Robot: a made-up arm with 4 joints. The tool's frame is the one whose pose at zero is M. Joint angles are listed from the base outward.
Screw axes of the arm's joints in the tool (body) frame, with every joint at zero. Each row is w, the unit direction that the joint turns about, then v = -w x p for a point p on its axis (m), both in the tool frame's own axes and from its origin. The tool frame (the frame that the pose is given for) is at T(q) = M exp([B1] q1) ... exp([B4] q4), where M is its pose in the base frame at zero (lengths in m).
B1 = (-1, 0, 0, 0, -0.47, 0.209)
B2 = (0, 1, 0, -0.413, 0, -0.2)
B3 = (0, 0, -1, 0.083, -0.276, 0)
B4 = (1, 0, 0, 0, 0.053, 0.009)
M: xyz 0.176 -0.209 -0.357 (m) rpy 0 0 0 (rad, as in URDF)
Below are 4 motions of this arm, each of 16 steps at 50 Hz.
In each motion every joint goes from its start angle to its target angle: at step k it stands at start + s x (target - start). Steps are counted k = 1, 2, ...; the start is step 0. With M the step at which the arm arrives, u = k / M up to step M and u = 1 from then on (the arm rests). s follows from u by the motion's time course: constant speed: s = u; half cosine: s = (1 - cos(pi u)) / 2; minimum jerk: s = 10 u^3 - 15 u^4 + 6 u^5.
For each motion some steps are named. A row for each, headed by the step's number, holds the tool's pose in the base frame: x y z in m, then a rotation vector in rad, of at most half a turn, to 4 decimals.
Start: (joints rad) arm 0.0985 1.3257 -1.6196 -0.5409
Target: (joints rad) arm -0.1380 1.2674 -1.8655 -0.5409
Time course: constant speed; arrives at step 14
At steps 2, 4, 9, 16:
2: -0.4594 -0.0222 0.1031 0.6156 0.6038 1.5100
4: -0.4622 -0.0246 0.1079 0.6593 0.5520 1.5461
9: -0.4697 -0.0334 0.1185 0.7664 0.4172 1.6319
16: -0.4776 -0.0459 0.1260 0.8701 0.2752 1.7116

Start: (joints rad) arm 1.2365 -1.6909 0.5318 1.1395
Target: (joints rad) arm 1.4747 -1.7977 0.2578 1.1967
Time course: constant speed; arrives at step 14
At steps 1, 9, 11, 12, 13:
1: 0.3179 0.1053 0.4817 0.3519 -0.9548 1.3996
9: 0.2989 0.1831 0.4207 0.1569 -0.7382 1.5869
11: 0.2942 0.1989 0.4030 0.1073 -0.6811 1.6291
12: 0.2919 0.2062 0.3939 0.0824 -0.6521 1.6496
13: 0.2896 0.2132 0.3846 0.0574 -0.6229 1.6695

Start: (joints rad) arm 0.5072 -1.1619 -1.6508 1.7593
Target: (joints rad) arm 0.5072 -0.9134 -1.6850 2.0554
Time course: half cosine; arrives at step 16
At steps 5, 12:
5: 0.1785 -0.2222 -0.2296 0.1016 0.9765 1.2812
12: 0.1137 -0.2357 -0.2483 0.3547 1.2122 1.1136

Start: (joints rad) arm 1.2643 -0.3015 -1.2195 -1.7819
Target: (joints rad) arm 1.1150 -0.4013 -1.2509 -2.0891
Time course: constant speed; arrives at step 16
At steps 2, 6, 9, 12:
2: 0.0847 -0.3831 0.0108 2.4574 0.8586 -1.5375
6: 0.0893 -0.3733 -0.0020 2.4077 0.9609 -1.4610
9: 0.0925 -0.3657 -0.0114 2.3702 1.0333 -1.3998
12: 0.0953 -0.3580 -0.0205 2.3324 1.1019 -1.3355

